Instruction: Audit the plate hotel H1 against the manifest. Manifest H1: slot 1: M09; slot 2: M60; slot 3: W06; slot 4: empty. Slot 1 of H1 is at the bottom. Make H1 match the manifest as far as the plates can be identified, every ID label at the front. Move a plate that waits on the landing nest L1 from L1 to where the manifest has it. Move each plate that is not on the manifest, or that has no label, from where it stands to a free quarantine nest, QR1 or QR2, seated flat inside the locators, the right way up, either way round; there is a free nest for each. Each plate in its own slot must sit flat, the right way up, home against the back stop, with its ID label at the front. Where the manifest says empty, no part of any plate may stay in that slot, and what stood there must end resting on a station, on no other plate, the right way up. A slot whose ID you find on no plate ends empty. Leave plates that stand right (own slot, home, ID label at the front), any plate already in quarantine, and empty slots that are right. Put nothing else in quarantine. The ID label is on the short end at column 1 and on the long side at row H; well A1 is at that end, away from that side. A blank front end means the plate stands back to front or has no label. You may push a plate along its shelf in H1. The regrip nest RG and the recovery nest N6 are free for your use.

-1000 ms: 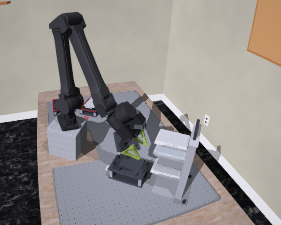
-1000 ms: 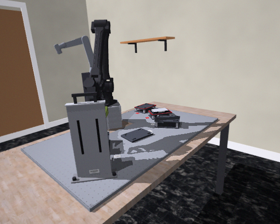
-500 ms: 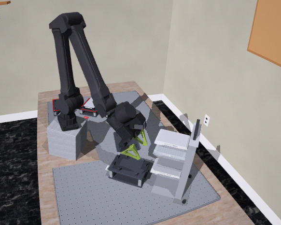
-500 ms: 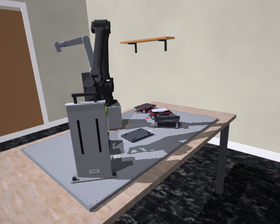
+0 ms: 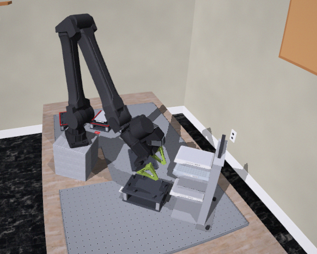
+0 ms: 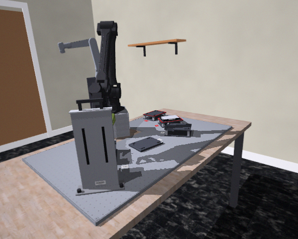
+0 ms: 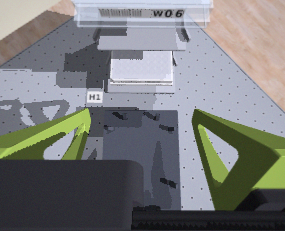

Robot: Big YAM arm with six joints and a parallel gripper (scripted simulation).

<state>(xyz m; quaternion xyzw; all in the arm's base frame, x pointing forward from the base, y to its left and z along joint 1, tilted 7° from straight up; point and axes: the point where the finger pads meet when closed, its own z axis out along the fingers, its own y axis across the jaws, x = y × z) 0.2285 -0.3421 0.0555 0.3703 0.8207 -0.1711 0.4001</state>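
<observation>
My hand is 80 mm short of the clear plate, 90 mm to the left of it and 40 mm below it. The rest, counted from my hand: hotel back panel (130 mm ahead, 150 mm to the right, 10 mm below); h1 tag (120 mm ahead, 10 mm to the left, 170 mm below).
</observation>
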